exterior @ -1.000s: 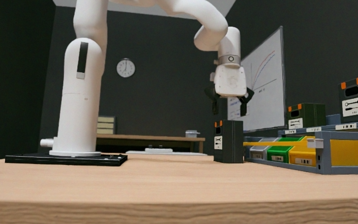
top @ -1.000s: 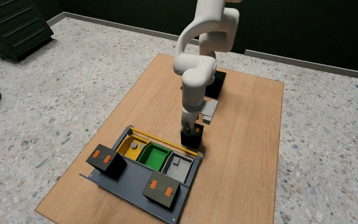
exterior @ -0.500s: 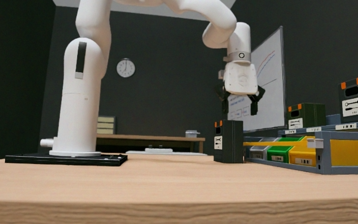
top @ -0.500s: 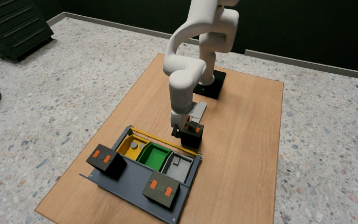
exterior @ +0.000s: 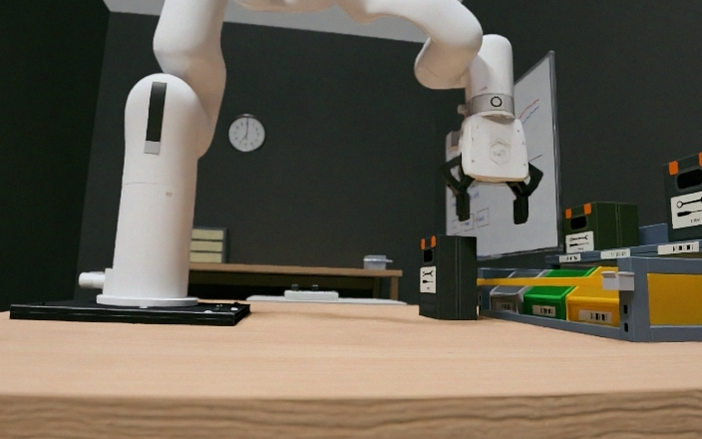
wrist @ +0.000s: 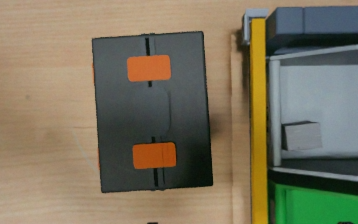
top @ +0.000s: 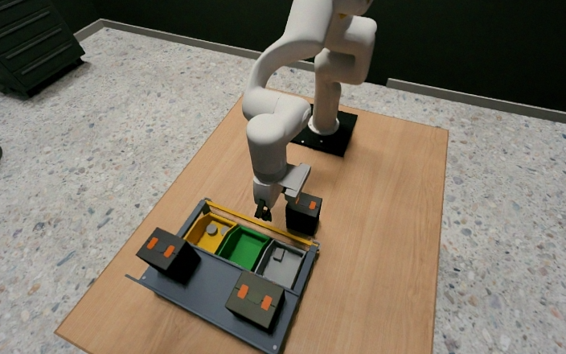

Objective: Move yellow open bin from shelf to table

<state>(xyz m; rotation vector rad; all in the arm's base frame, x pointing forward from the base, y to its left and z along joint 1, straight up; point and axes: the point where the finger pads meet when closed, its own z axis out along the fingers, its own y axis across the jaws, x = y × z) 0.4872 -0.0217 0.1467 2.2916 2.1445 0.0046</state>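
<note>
My gripper is now 10 cm above the thin yellow strip, 5 cm to the left of it and 3 cm short of it. The rest, counted from my hand: dark box: 9 cm below, 7 cm to the left, 4 cm behind; green bin: 13 cm ahead, 12 cm below, 5 cm to the right; grey bin: 14 cm ahead, 12 cm below, 6 cm to the left.
</note>
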